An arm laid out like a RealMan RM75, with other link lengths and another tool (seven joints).
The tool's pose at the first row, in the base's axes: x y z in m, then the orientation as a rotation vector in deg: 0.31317 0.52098 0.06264 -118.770 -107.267 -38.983
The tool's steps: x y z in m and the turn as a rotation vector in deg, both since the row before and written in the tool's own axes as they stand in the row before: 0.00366 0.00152 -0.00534 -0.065 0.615 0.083; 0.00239 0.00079 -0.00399 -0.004 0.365 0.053; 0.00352 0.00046 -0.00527 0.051 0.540 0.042; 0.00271 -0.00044 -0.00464 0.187 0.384 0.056; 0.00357 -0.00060 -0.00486 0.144 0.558 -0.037; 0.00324 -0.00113 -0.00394 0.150 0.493 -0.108; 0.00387 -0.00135 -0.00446 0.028 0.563 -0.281; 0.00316 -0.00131 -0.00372 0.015 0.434 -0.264; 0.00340 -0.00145 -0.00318 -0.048 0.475 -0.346; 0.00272 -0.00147 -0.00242 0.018 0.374 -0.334
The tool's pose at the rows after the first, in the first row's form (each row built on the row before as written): 0.31400 0.52130 0.06923 -118.433 -106.843 -39.592; 0.31425 0.52123 0.07394 -118.214 -106.586 -39.914; 0.31403 0.52149 0.08028 -117.825 -106.245 -40.337; 0.31298 0.52145 0.08557 -117.476 -105.969 -40.469; 0.31180 0.52200 0.09149 -116.955 -105.706 -40.825; 0.31023 0.52277 0.09641 -116.422 -105.559 -41.133; 0.30838 0.52377 0.10209 -115.778 -105.570 -41.677; 0.30664 0.52452 0.10677 -115.248 -105.631 -42.114; 0.30483 0.52574 0.11113 -114.662 -105.759 -42.675; 0.30308 0.52679 0.11448 -114.117 -105.928 -43.073
